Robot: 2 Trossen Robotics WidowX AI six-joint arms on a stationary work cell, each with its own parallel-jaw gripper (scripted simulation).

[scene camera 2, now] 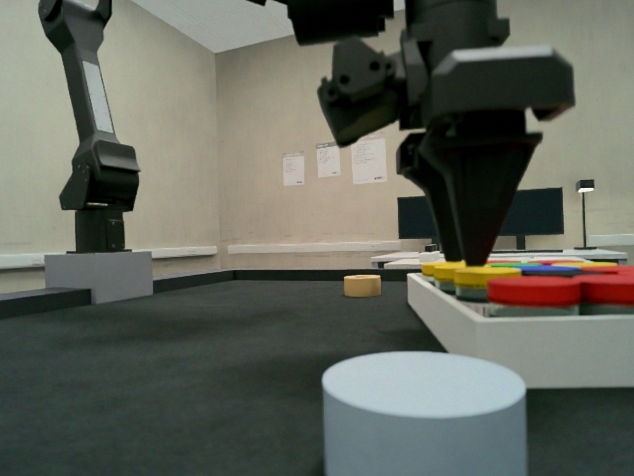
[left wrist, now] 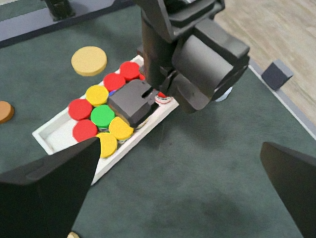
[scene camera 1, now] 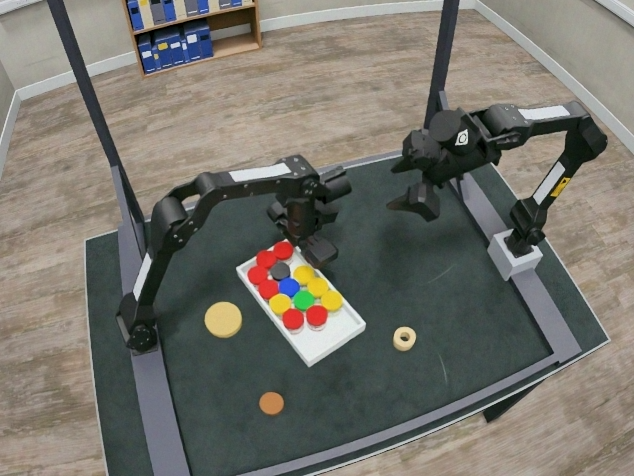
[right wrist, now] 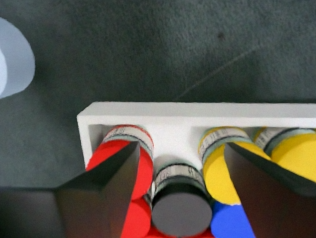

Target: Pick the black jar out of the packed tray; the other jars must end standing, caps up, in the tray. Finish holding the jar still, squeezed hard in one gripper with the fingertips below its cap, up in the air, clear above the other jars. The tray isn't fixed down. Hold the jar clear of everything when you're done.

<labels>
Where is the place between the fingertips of my left gripper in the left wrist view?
At 181,146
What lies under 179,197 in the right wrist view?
A black jar.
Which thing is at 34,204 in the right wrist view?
My right gripper.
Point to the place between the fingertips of my left gripper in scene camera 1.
389,188
</labels>
